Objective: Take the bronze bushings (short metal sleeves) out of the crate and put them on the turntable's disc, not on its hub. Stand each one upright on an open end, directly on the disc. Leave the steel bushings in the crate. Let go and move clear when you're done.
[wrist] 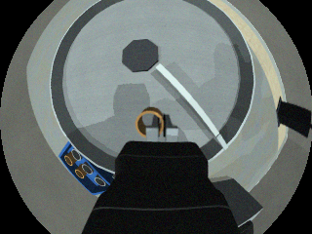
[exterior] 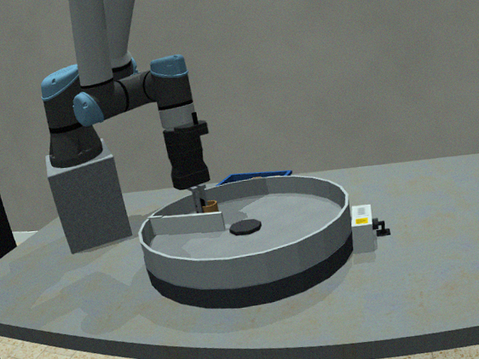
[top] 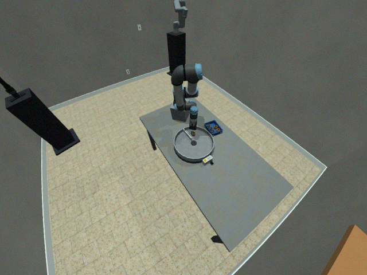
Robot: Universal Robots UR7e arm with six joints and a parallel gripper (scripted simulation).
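My hand is 27 cm to the right of the blue crate, 10 cm short of it and 7 cm above it. From my hand the other things lie so: turntable disc 9 cm ahead, 7 cm to the right, 4 cm below.
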